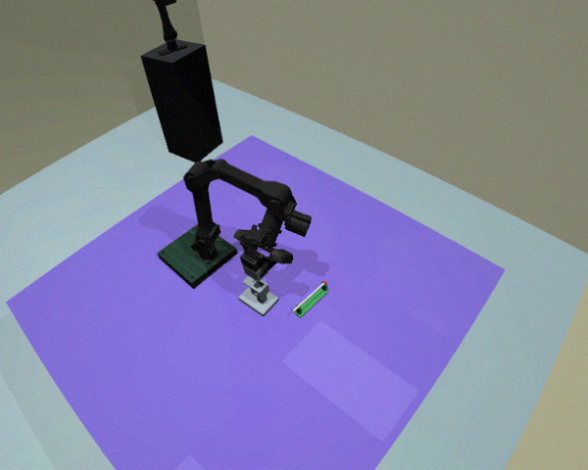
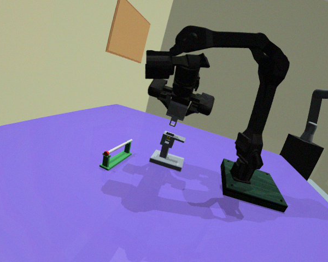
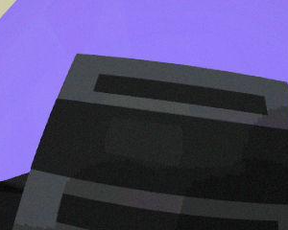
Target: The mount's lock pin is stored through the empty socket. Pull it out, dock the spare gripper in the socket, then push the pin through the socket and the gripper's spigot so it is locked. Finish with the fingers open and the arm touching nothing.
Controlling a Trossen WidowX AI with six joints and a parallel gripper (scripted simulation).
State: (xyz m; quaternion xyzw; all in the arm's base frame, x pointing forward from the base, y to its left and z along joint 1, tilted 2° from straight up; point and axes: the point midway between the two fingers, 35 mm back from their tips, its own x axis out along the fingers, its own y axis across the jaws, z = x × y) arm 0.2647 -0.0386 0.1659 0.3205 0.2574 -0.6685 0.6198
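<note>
The green cradle lies 14 cm ahead of my gripper tip, 10 cm to the left of it and 15 cm below it. The rest, counted from my gripper tip: grey mount (1 cm to the left, 12 cm below); then spare gripper (1 cm to the left, 1 cm above).
</note>
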